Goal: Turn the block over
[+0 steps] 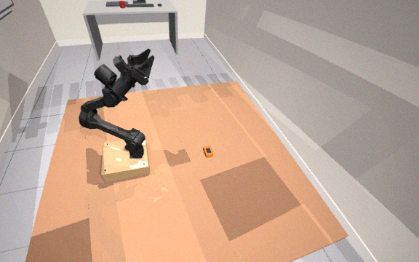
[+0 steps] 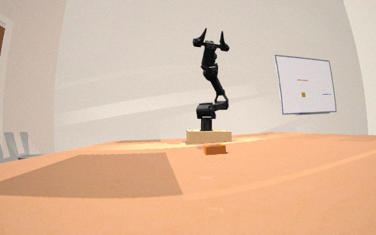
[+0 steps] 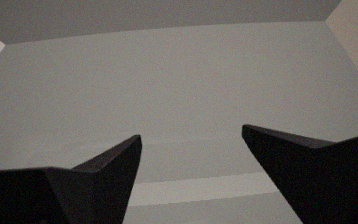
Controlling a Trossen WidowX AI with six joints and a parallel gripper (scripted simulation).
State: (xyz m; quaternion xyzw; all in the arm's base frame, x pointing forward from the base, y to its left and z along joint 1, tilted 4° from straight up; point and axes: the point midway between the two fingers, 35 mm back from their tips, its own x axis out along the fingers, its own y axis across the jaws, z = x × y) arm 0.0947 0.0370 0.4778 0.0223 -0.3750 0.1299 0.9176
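My gripper tip is now 54 cm above the orange block, 25 cm short of it and 5 cm to the left of it.
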